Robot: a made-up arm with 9 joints. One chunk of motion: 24 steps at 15 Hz.
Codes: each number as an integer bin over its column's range. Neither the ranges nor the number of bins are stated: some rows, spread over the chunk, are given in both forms.
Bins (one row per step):
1: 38 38 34 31 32 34 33 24 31
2: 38 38 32 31 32 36 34 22 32
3: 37 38 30 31 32 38 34 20 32
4: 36 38 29 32 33 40 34 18 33
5: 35 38 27 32 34 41 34 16 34
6: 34 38 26 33 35 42 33 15 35
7: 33 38 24 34 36 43 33 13 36
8: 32 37 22 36 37 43 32 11 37
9: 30 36 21 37 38 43 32 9 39
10: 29 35 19 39 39 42 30 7 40
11: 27 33 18 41 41 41 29 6 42
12: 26 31 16 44 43 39 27 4 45
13: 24 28 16 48 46 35 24 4 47
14: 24 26 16 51 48 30 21 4 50
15: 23 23 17 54 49 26 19 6 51
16: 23 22 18 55 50 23 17 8 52
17: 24 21 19 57 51 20 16 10 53
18: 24 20 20 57 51 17 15 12 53
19: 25 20 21 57 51 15 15 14 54
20: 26 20 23 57 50 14 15 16 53
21: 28 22 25 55 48 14 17 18 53
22: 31 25 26 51 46 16 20 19 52
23: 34 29 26 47 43 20 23 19 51
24: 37 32 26 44 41 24 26 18 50
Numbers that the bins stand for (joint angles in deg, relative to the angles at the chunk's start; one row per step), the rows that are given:
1: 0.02 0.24 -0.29 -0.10 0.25 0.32 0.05 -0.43 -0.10
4: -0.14 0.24 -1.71 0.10 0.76 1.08 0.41 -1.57 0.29
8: -0.46 0.05 -3.71 0.86 2.79 1.46 -0.32 -2.90 1.05
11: -0.86 -0.71 -4.86 1.81 4.83 1.21 -1.41 -3.86 2.00
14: -1.10 -2.05 -5.43 3.71 8.38 -0.19 -4.33 -4.24 3.52
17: -1.10 -3.00 -4.57 4.86 9.90 -1.46 -6.16 -3.10 4.10
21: -0.78 -2.81 -2.86 4.48 8.38 -2.22 -5.79 -1.57 4.10
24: -0.06 -0.90 -2.57 2.38 4.83 -0.95 -2.51 -1.57 3.52
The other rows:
2: 0.02 0.24 -0.86 -0.10 0.25 0.57 0.41 -0.81 0.10
3: -0.06 0.24 -1.43 -0.10 0.25 0.83 0.41 -1.19 0.10
5: -0.22 0.24 -2.29 0.10 1.27 1.21 0.41 -1.95 0.48
6: -0.30 0.24 -2.57 0.29 1.78 1.33 0.05 -2.14 0.67
7: -0.38 0.24 -3.14 0.48 2.29 1.46 0.05 -2.52 0.86
9: -0.62 -0.14 -4.00 1.05 3.30 1.46 -0.32 -3.29 1.43
10: -0.70 -0.33 -4.57 1.43 3.81 1.33 -1.05 -3.67 1.62
12: -0.94 -1.10 -5.43 2.38 5.84 0.95 -2.14 -4.24 2.57
13: -1.10 -1.67 -5.43 3.14 7.37 0.44 -3.24 -4.24 2.95
15: -1.17 -2.62 -5.14 4.29 8.89 -0.70 -5.06 -3.86 3.71
16: -1.17 -2.81 -4.86 4.48 9.40 -1.08 -5.79 -3.48 3.90
18: -1.10 -3.19 -4.29 4.86 9.90 -1.84 -6.52 -2.71 4.10
19: -1.02 -3.19 -4.00 4.86 9.90 -2.10 -6.52 -2.33 4.29
20: -0.94 -3.19 -3.43 4.86 9.40 -2.22 -6.52 -1.95 4.10
22: -0.54 -2.24 -2.57 3.71 7.37 -1.97 -4.70 -1.38 3.90
23: -0.30 -1.48 -2.57 2.95 5.84 -1.46 -3.60 -1.38 3.71

